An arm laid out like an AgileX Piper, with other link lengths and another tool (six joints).
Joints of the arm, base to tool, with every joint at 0 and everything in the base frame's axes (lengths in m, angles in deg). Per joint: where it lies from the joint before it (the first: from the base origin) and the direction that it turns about. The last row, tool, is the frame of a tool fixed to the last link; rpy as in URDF.
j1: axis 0 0 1 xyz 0.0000 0.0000 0.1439
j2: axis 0 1 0 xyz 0.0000 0.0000 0.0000
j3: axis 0 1 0 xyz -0.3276 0.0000 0.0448
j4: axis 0.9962 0 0.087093 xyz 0.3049 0.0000 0.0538
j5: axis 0 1 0 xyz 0.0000 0.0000 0.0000
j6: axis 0.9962 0 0.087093 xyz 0.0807 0.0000 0.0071
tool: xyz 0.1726 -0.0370 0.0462 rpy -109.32 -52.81 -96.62
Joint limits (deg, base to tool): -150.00..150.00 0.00..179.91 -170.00..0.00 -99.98..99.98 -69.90..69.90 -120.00..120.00
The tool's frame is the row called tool.
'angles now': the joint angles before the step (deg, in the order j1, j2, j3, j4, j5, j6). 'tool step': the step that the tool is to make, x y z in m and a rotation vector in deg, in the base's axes. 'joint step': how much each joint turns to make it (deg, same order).
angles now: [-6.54 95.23 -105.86 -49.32 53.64 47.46]
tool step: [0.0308 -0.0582 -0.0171 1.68 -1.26 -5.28]
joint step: [-5.65 10.71 -11.82 1.89 0.22 0.00]
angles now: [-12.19 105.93 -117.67 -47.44 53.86 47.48]
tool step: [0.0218 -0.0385 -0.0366 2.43 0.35 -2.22]
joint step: [-3.65 6.93 -5.31 2.59 -1.02 -0.02]
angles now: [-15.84 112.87 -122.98 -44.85 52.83 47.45]
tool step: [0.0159 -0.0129 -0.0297 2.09 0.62 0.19]
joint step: [-1.32 3.37 -1.42 2.31 -1.26 -0.27]
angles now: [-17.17 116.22 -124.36 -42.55 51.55 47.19]
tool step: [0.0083 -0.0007 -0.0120 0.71 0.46 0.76]
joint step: [-0.16 1.11 -0.20 1.05 -0.72 -0.52]
